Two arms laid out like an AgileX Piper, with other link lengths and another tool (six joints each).
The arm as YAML. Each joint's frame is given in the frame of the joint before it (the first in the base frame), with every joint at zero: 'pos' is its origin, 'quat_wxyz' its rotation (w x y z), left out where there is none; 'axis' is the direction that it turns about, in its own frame. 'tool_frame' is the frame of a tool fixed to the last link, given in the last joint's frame.
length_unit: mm
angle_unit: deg
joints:
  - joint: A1
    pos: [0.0, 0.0, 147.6]
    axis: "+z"
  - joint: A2
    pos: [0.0, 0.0, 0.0]
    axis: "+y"
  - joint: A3
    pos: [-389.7, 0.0, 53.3]
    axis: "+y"
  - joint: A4
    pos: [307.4, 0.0, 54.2]
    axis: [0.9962, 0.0, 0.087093]
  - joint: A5
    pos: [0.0, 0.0, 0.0]
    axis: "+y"
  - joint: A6
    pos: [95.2, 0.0, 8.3]
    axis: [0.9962, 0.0, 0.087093]
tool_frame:
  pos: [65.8, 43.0, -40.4]
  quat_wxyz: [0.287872, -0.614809, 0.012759, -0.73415]
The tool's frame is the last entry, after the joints.
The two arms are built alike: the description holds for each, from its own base.
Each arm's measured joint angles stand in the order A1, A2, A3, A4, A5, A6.
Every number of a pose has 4 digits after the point.
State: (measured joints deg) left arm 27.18 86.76 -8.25 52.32 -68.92 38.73; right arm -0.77 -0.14 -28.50 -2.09 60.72 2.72
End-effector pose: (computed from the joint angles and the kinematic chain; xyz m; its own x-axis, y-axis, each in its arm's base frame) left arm 0.2975 0.0676 0.2258 -0.3230 -0.9238 0.2055 0.1155 -0.2540 -0.9603; right arm -0.0243 0.0396 0.2827 0.3835 -0.4698 0.7952 0.1013 -0.8344 -0.5418
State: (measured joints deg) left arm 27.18 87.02 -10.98 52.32 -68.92 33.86; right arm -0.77 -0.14 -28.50 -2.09 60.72 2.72
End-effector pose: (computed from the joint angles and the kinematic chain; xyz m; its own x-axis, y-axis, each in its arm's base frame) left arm 0.3103 0.0752 0.2321 -0.3116 -0.9149 0.2566 0.1270 -0.3078 -0.9429; right arm -0.0243 0.0396 0.2827 0.3835 -0.4698 0.7952 0.1013 -0.8344 -0.5418
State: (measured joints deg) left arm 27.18 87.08 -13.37 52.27 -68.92 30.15; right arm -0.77 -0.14 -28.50 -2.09 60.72 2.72
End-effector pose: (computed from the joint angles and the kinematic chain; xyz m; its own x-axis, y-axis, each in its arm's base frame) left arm 0.3212 0.0815 0.2396 -0.3062 -0.9066 0.2903 0.1427 -0.3452 -0.9276; right arm -0.0243 0.0396 0.2827 0.3835 -0.4698 0.7952 0.1013 -0.8344 -0.5418
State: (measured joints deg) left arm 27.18 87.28 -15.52 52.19 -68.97 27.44; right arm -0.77 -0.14 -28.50 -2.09 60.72 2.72
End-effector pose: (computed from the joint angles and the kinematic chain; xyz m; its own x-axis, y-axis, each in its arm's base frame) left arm 0.3310 0.0869 0.2467 -0.3047 -0.8998 0.3122 0.1585 -0.3711 -0.9149; right arm -0.0243 0.0396 0.2827 0.3835 -0.4698 0.7952 0.1013 -0.8344 -0.5418
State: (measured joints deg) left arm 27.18 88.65 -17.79 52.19 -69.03 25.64; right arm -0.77 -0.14 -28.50 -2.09 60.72 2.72
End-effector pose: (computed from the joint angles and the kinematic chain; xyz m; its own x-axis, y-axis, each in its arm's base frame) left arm 0.3432 0.0933 0.2486 -0.3034 -0.8934 0.3312 0.1631 -0.3911 -0.9058; right arm -0.0243 0.0396 0.2827 0.3835 -0.4698 0.7952 0.1013 -0.8344 -0.5418
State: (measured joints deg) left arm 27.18 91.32 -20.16 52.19 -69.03 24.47; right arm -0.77 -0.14 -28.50 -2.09 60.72 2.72
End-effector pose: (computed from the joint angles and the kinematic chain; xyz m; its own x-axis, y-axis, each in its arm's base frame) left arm 0.3579 0.1008 0.2433 -0.2977 -0.8867 0.3538 0.1532 -0.4102 -0.8990; right arm -0.0243 0.0396 0.2827 0.3835 -0.4698 0.7952 0.1013 -0.8344 -0.5418
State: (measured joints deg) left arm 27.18 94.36 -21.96 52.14 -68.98 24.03; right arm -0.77 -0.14 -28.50 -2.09 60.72 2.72
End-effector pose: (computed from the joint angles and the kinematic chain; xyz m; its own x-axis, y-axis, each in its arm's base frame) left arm 0.3704 0.1074 0.2324 -0.2878 -0.8810 0.3755 0.1337 -0.4252 -0.8952; right arm -0.0243 0.0396 0.2827 0.3835 -0.4698 0.7952 0.1013 -0.8344 -0.5418
